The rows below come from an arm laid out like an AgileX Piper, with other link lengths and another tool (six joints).
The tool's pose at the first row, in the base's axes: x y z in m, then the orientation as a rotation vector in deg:
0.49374 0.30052 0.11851 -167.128 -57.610 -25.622
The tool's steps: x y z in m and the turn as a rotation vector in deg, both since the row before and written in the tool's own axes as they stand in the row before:
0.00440 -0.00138 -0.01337 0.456 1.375 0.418
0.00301 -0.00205 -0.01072 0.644 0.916 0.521
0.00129 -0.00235 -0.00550 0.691 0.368 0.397
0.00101 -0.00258 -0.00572 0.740 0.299 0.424
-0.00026 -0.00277 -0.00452 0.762 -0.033 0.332
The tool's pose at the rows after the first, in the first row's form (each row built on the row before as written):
0.49272 0.30272 0.13244 -166.160 -56.782 -27.249
0.49080 0.30468 0.14343 -165.293 -55.851 -28.091
0.48882 0.30646 0.14894 -164.627 -55.184 -28.141
0.48645 0.30815 0.15459 -163.960 -54.489 -28.061
0.48337 0.30941 0.15872 -163.412 -53.984 -27.518

